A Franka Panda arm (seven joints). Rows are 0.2 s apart.
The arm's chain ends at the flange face. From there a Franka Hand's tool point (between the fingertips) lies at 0.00 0.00 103.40 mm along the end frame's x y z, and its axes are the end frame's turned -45 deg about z.
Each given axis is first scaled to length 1.
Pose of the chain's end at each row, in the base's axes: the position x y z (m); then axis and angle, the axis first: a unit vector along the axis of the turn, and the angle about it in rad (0 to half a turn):
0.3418, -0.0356, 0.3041, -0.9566, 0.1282, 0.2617, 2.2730
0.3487, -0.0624, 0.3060, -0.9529, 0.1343, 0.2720, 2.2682
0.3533, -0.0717, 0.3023, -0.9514, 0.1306, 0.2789, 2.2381
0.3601, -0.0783, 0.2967, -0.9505, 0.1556, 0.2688, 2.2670
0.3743, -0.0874, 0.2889, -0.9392, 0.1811, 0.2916, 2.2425
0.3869, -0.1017, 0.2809, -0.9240, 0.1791, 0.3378, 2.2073
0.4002, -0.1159, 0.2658, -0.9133, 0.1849, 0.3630, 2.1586
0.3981, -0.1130, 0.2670, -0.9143, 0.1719, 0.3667, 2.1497
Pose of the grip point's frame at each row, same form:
0.3093, 0.0456, 0.2490, -0.9644, -0.2560, 0.0665, 2.1412
0.3153, 0.0193, 0.2522, -0.9655, -0.2493, 0.0753, 2.1287
0.3195, 0.0117, 0.2513, -0.9646, -0.2528, 0.0748, 2.0959
0.3291, 0.0042, 0.2427, -0.9710, -0.2278, 0.0719, 2.1301
0.3430, -0.0025, 0.2388, -0.9758, -0.2001, 0.0883, 2.0898
0.3503, -0.0149, 0.2383, -0.9721, -0.1983, 0.1255, 2.0209
0.3628, -0.0265, 0.2296, -0.9720, -0.1899, 0.1387, 1.9565
0.3593, -0.0238, 0.2319, -0.9690, -0.2034, 0.1402, 1.9454

